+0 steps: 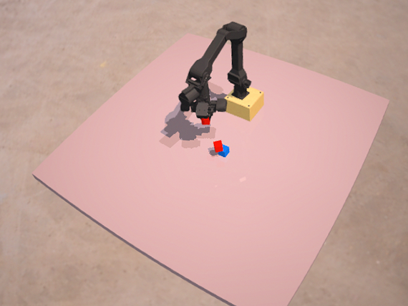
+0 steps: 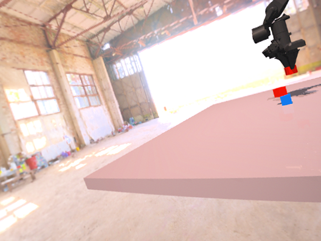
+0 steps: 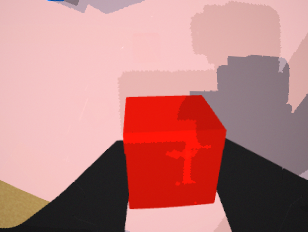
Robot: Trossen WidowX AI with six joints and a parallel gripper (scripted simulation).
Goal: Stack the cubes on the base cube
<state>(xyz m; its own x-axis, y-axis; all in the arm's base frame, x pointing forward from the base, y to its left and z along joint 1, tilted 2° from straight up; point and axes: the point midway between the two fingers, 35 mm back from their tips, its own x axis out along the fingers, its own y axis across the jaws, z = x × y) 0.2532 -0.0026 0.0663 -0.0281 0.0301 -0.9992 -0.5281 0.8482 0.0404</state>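
My gripper tip is now 11 cm to the right of the blue cube, 10 cm above it and 3 cm short of it.
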